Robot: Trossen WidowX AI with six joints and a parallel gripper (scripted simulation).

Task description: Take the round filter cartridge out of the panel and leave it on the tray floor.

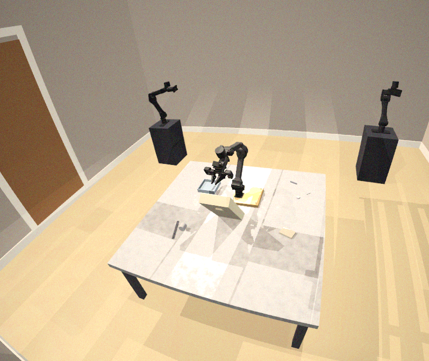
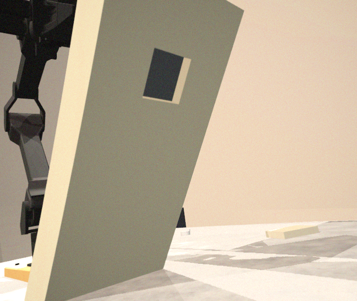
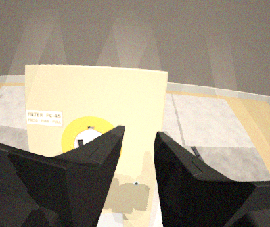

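Right now the pale grey filter cartridge is 90 mm below my gripper tip, 50 mm to the left of it and 50 mm ahead of it. From my gripper tip the other things lie so: cream block (460 mm to the left, 340 mm below, 50 mm behind); blue-grey tray (370 mm behind, 340 mm below, 250 mm to the right); cream service panel (160 mm below, 50 mm to the left).
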